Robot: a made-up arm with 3 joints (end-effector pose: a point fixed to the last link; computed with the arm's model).
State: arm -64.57 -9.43 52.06
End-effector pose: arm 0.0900 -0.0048 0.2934 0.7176 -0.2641 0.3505 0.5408
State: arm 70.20 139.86 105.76
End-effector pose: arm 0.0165 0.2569 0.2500 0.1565 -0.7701 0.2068 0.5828
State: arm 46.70 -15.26 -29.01
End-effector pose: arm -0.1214 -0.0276 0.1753 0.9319 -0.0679 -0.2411 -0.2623
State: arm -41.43 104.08 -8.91
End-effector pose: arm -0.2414 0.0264 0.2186 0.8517 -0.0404 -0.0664 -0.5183
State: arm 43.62 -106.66 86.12
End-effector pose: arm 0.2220 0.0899 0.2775 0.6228 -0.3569 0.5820 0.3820
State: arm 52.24 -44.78 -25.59
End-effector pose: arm -0.0629 -0.0863 0.1829 0.9731 -0.0144 -0.2210 -0.0634
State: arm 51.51 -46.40 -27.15
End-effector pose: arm -0.0579 -0.0898 0.1795 0.9711 -0.0105 -0.2345 -0.0433
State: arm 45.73 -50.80 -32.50
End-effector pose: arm -0.0366 -0.1010 0.1675 0.9591 0.0124 -0.2796 0.0425
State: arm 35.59 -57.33 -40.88
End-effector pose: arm 0.0032 -0.1087 0.1489 0.9202 0.0659 -0.3430 0.1767
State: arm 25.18 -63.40 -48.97
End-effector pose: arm 0.0447 -0.1014 0.1312 0.8599 0.1357 -0.3916 0.2979
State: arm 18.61 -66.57 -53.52
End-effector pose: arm 0.0674 -0.0899 0.1216 0.8158 0.1830 -0.4114 0.3629
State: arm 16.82 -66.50 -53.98
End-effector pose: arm 0.0702 -0.0875 0.1206 0.8086 0.1906 -0.4118 0.3743
